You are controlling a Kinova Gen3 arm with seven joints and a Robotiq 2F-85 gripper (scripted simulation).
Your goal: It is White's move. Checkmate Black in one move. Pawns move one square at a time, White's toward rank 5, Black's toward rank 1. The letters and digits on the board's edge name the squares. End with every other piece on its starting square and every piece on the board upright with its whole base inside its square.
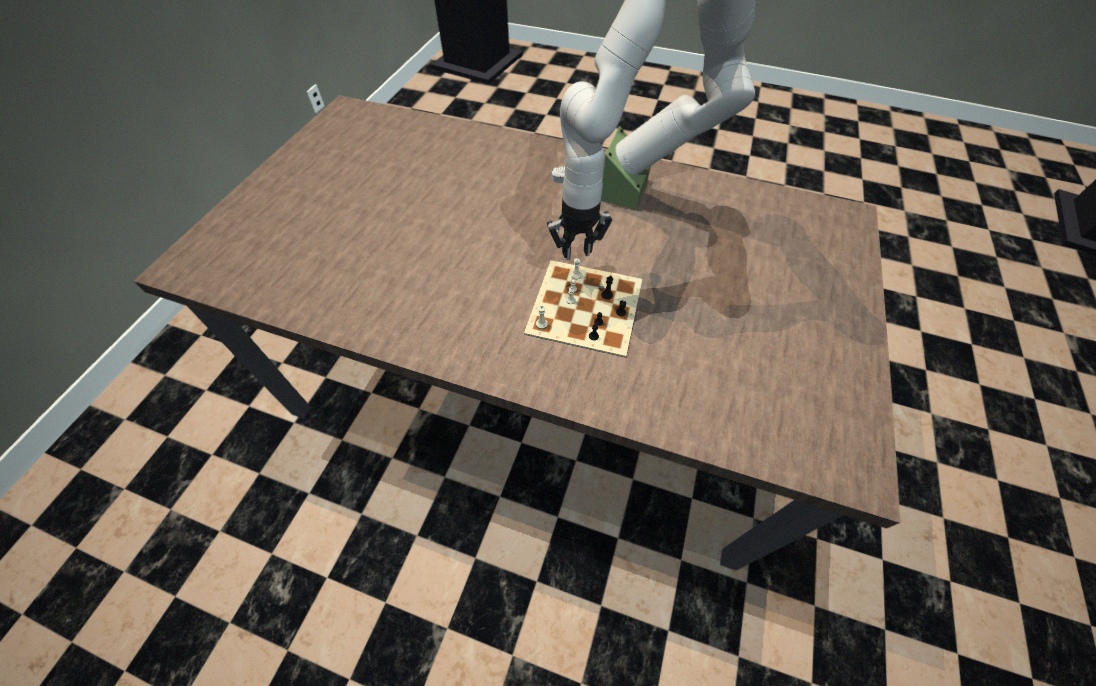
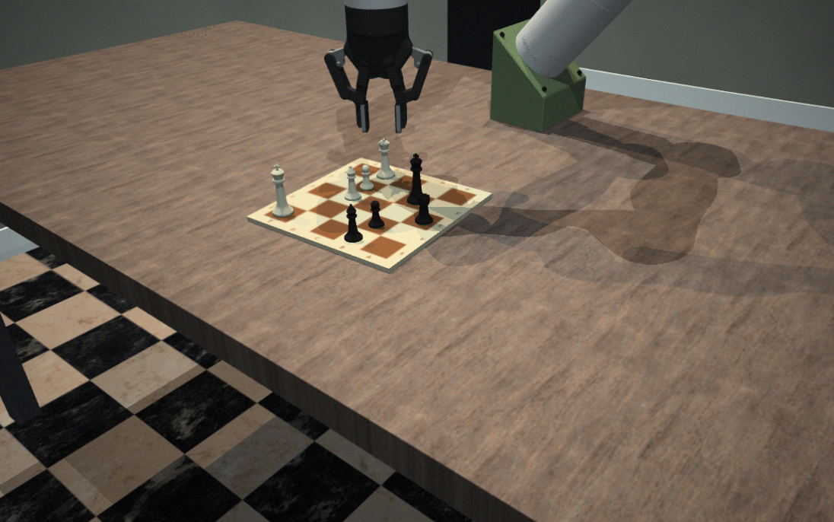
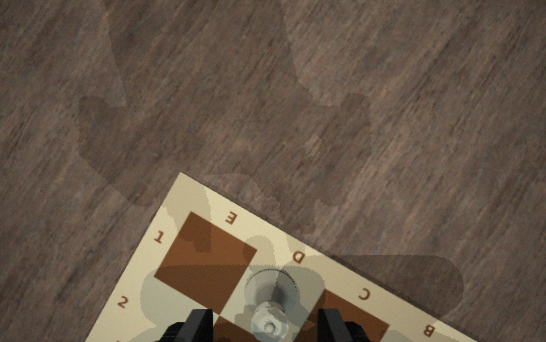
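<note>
Now: hand 5 cm above the white queen. Also, from my hand: white pawn (4 cm ahead, 1 cm to the left, 7 cm below); black king (2 cm ahead, 9 cm to the left, 5 cm below); white bishop (7 cm ahead, 2 cm to the left, 6 cm below).
</note>
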